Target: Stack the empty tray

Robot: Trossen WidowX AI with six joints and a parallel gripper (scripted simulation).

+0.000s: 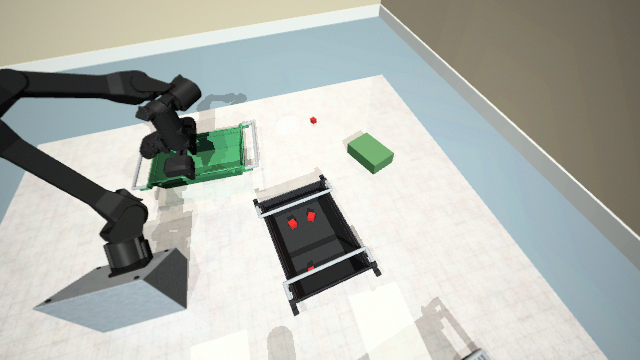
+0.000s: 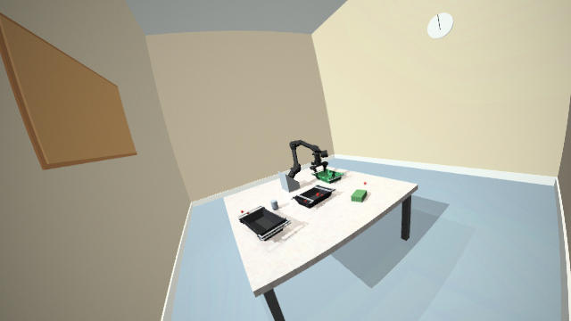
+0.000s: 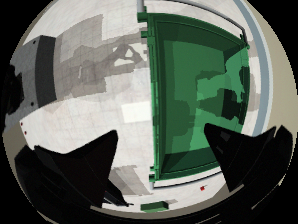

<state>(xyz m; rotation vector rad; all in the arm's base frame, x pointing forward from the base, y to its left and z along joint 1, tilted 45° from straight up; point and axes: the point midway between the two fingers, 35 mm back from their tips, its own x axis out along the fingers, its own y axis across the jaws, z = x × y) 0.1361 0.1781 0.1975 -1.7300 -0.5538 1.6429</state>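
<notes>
Right now my gripper tip is 1 cm short of the green tray, 8 cm to the right of it and 4 cm above it. Round my gripper tip: small red marker 40 cm ahead, 14 cm to the left, 8 cm below; grey cylinder 8 cm ahead, 58 cm to the right, 5 cm below; dark green block 50 cm ahead, 9 cm to the right, 7 cm below.
</notes>
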